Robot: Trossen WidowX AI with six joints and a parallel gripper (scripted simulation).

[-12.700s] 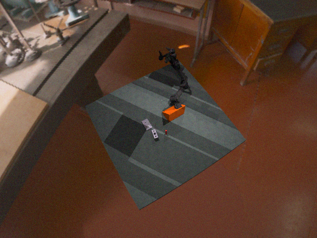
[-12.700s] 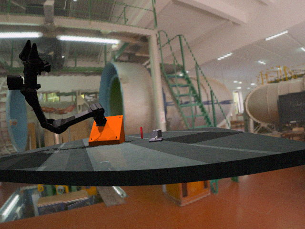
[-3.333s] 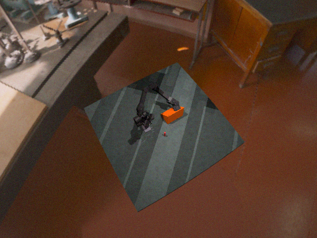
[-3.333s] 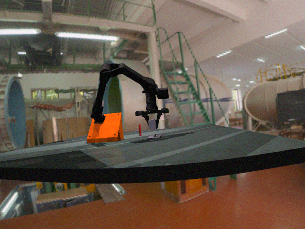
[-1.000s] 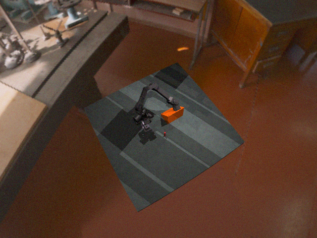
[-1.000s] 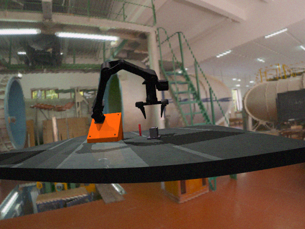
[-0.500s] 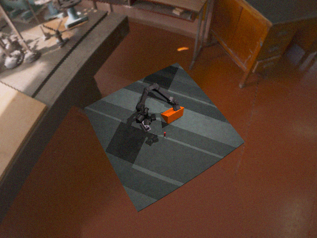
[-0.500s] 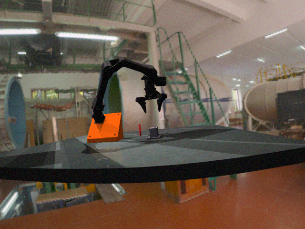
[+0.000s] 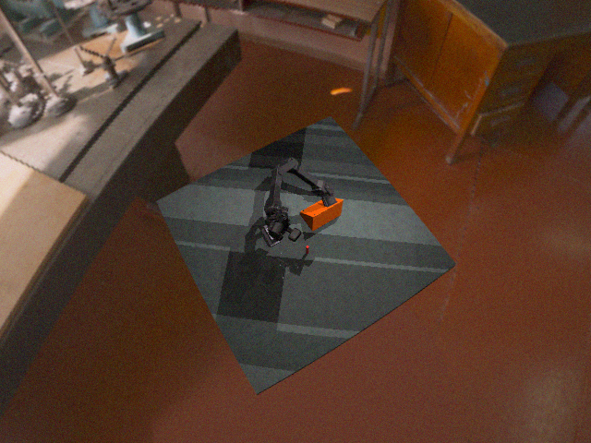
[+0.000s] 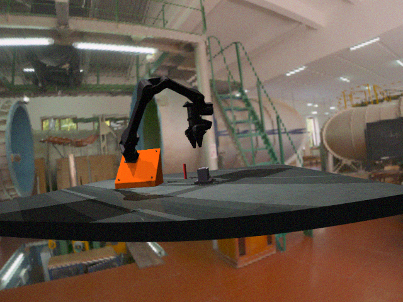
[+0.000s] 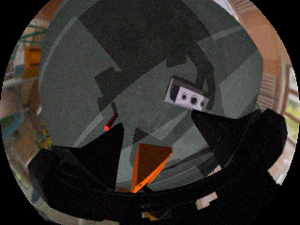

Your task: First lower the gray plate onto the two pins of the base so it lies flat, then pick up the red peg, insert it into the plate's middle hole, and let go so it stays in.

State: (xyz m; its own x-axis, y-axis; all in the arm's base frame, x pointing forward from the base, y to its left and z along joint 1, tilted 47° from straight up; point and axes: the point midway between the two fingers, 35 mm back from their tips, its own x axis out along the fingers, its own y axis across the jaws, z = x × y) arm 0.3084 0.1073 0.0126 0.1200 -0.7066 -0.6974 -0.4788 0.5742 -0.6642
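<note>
My gripper tip is now 110 mm above the red peg, 100 mm past it and 80 mm to the right of it. The rest, counted from my gripper tip: gray plate 110 mm below, 100 mm to the right, 40 mm ahead; then base 140 mm below, 100 mm to the right, 40 mm ahead.
</note>
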